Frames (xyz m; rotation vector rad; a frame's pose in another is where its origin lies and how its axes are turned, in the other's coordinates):
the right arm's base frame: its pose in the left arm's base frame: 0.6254 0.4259 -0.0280 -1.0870 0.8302 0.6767
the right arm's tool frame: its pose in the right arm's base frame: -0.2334 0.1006 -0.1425 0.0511 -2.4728 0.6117
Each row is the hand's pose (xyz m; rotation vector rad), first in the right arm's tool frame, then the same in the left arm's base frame.
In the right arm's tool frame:
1: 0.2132 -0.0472 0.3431 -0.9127 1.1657 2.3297
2: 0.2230 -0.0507 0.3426 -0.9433 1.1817 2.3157
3: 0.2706 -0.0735 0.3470 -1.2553 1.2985 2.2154
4: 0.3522 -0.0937 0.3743 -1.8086 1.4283 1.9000
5: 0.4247 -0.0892 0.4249 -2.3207 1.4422 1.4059
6: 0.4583 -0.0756 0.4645 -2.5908 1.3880 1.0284
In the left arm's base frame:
1: 0.3117 0.1214 0.4416 2.1345 0.8397 -1.3873
2: 0.3112 0.1270 0.4504 2.1618 0.8492 -1.3701
3: 0.3133 0.1491 0.4985 2.3887 0.9362 -1.1350
4: 0.2976 0.1679 0.5834 2.7346 1.1383 -0.6665
5: 0.2604 0.1594 0.6632 -2.6909 -1.2633 0.0953
6: 0.2309 0.1402 0.7038 -2.4773 -1.2769 -0.2434

